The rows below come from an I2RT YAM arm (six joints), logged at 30 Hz.
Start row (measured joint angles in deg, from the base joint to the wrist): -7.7 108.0 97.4 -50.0 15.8 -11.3
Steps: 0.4 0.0 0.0 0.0 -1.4 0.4; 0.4 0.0 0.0 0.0 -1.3 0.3; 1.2 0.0 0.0 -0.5 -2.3 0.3; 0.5 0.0 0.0 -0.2 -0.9 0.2; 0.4 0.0 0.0 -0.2 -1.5 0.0; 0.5 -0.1 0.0 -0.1 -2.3 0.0; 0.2 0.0 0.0 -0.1 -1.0 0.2
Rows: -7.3 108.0 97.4 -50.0 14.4 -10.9; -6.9 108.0 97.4 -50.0 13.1 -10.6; -5.7 108.0 97.4 -50.5 10.8 -10.3; -5.2 108.0 97.4 -50.7 9.9 -10.1; -4.8 108.0 97.4 -50.9 8.4 -10.1; -4.3 107.9 97.4 -51.0 6.1 -10.1; -4.1 107.9 97.4 -51.1 5.1 -9.9
